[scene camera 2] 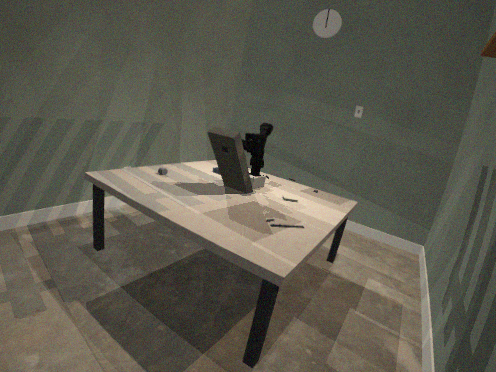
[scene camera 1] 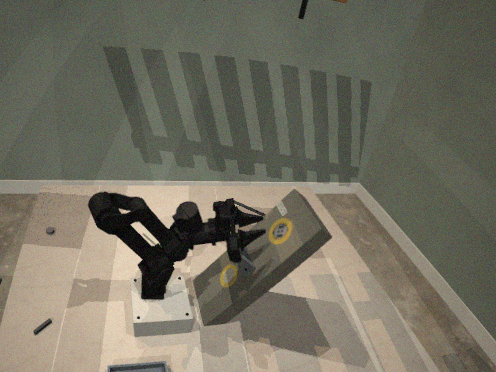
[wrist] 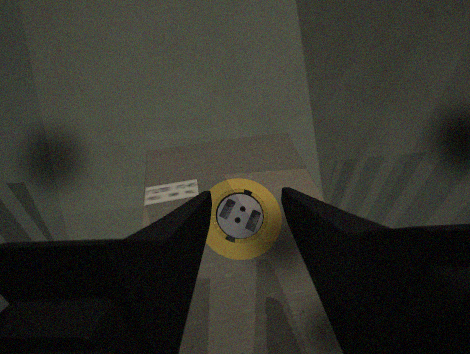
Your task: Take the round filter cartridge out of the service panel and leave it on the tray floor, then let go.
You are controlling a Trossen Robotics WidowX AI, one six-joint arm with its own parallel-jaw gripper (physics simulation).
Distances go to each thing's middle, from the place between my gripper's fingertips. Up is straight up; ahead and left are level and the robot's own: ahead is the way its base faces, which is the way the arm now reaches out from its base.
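I look at the round grey filter cartridge point(wrist: 239, 216), and my gripper is 40 mm above it and 70 mm short of it. The white label point(wrist: 162, 193) is 70 mm ahead of my hand and 70 mm to the left of it.
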